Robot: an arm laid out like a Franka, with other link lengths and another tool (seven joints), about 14 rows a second.
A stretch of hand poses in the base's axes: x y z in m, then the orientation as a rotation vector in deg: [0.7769, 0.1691, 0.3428, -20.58, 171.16, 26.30]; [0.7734, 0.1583, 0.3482, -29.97, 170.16, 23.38]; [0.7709, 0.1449, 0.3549, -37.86, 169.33, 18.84]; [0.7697, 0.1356, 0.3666, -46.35, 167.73, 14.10]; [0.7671, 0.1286, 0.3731, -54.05, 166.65, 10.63]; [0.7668, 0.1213, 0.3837, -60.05, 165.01, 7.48]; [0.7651, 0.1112, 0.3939, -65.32, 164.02, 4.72]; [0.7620, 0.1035, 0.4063, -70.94, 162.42, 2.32]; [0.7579, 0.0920, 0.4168, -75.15, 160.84, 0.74]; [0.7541, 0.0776, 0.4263, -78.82, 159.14, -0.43]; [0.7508, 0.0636, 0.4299, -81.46, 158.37, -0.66]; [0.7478, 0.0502, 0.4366, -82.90, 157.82, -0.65]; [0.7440, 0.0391, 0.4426, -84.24, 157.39, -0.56]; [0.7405, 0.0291, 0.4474, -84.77, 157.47, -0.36]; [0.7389, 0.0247, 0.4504, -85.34, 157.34, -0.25]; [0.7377, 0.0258, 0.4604, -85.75, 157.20, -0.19]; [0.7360, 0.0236, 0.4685, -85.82, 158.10, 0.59]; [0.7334, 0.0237, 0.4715, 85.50, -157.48, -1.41]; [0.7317, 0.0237, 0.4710, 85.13, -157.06, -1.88]
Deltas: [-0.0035, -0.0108, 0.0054, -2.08, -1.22, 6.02]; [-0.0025, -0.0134, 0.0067, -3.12, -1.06, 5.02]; [-0.0012, -0.0093, 0.0117, -3.18, -1.27, 5.48]; [-0.0026, -0.0070, 0.0065, -2.59, -0.17, 4.98]; [-0.0003, -0.0073, 0.0106, -2.11, -0.69, 3.97]; [-0.0017, -0.0101, 0.0102, -2.06, 0.00, 3.40]; [-0.0031, -0.0077, 0.0124, -1.75, -0.12, 3.73]; [-0.0041, -0.0115, 0.0105, -1.10, -0.22, 2.88]; [-0.0038, -0.0144, 0.0095, -0.75, -0.30, 2.59]; [-0.0033, -0.0140, 0.0036, -0.39, 0.37, 1.74]; [-0.0030, -0.0134, 0.0067, -0.09, 0.16, 0.98]; [-0.0038, -0.0111, 0.0060, -0.08, 0.24, 0.89]; [-0.0035, -0.0100, 0.0048, -0.04, 0.34, 0.28]; [-0.0016, -0.0044, 0.0030, -0.02, 0.17, 0.36]; [-0.0012, 0.0011, 0.0100, 0.00, 0.08, 0.27]; [-0.0017, -0.0022, 0.0081, 0.04, 0.96, -0.23]; [-0.0026, 0.0001, 0.0030, 0.03, 1.05, 0.01]; [-0.0017, 0.0000, -0.0005, 0.01, 0.62, -0.08]
